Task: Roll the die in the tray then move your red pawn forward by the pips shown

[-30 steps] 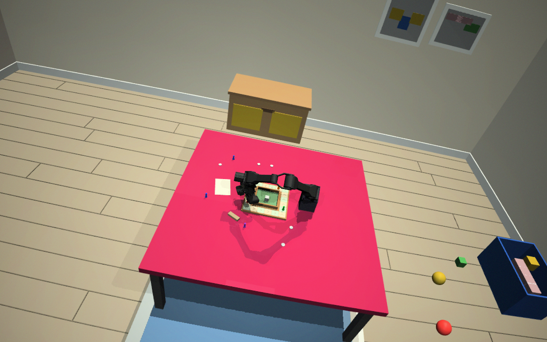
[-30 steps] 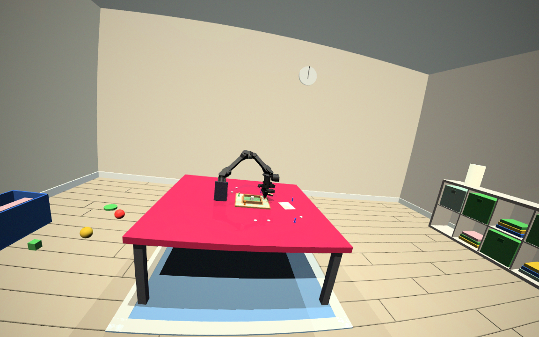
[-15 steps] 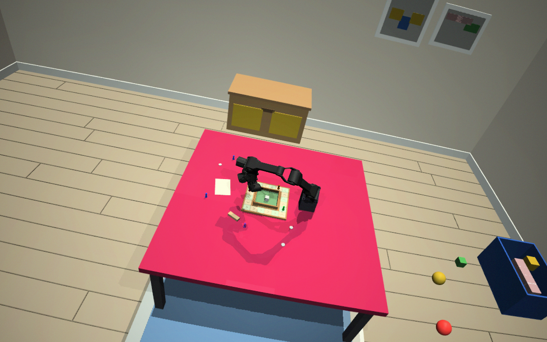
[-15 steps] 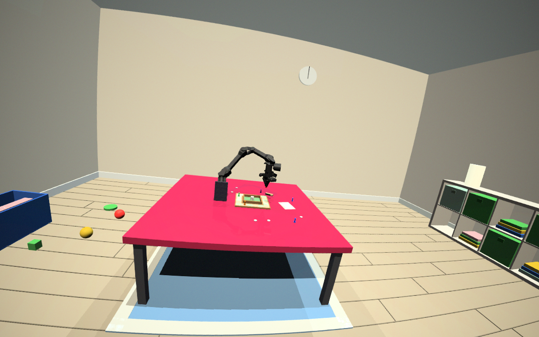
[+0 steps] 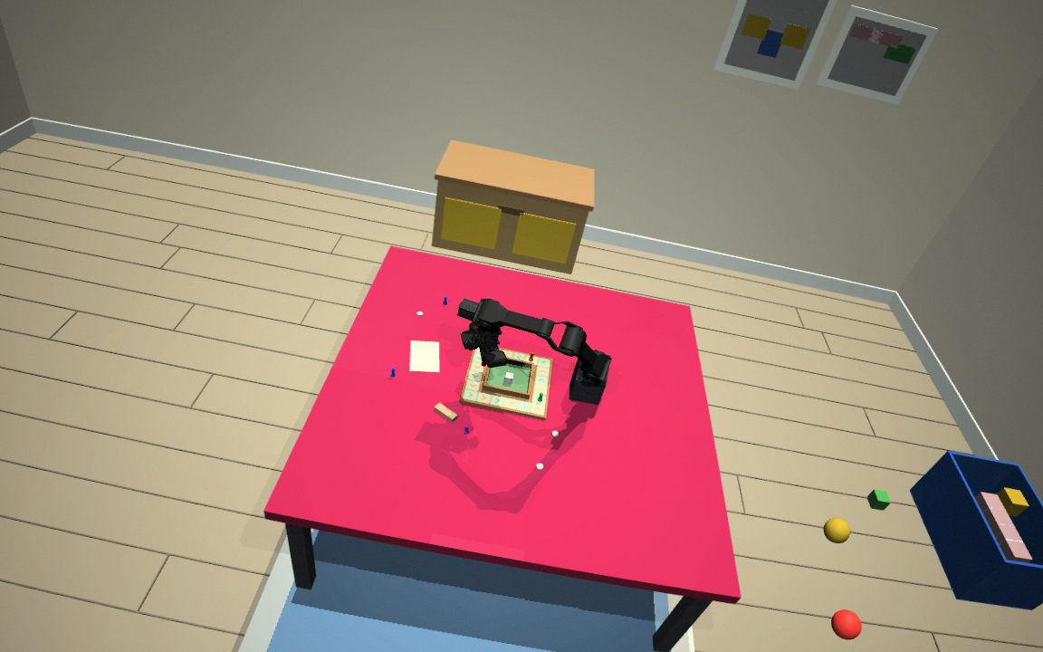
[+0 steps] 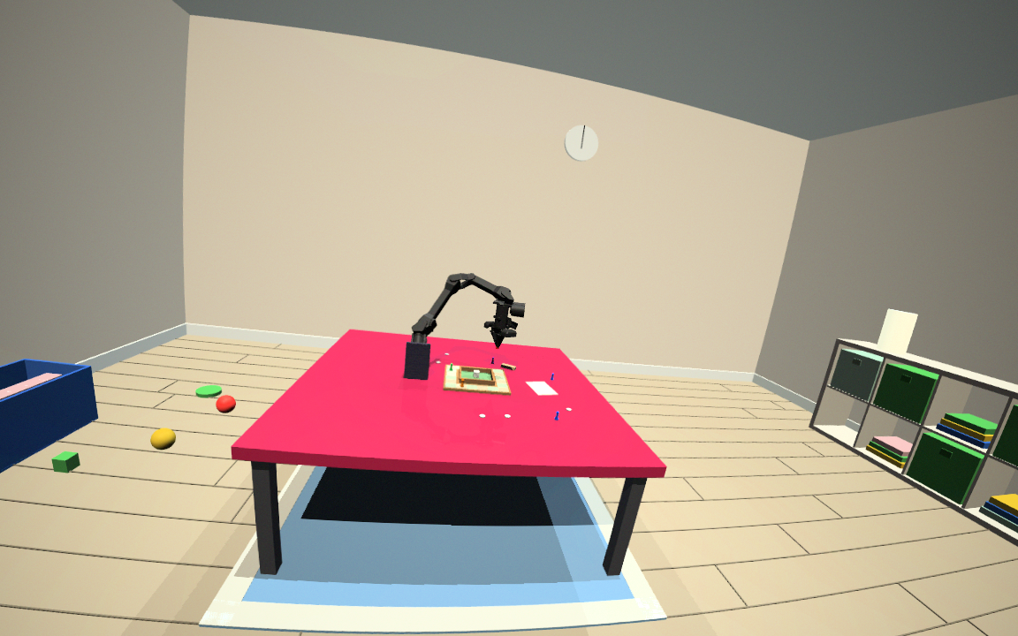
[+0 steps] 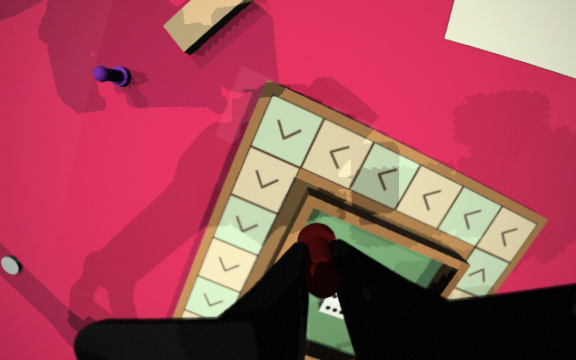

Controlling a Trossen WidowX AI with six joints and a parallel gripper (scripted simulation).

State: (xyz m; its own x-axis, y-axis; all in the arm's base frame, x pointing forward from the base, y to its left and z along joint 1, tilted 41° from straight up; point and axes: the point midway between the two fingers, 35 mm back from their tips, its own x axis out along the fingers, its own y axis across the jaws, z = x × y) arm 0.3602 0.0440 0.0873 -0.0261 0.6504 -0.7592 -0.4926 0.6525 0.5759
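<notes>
My gripper tip is 90 mm past the white die, 70 mm to the left of it and 120 mm above it. Also, from my gripper tip: green tray 90 mm behind, 90 mm to the right, 140 mm below; then red pawn 10 mm above; then wooden block 90 mm ahead, 120 mm to the left, 130 mm below.
</notes>
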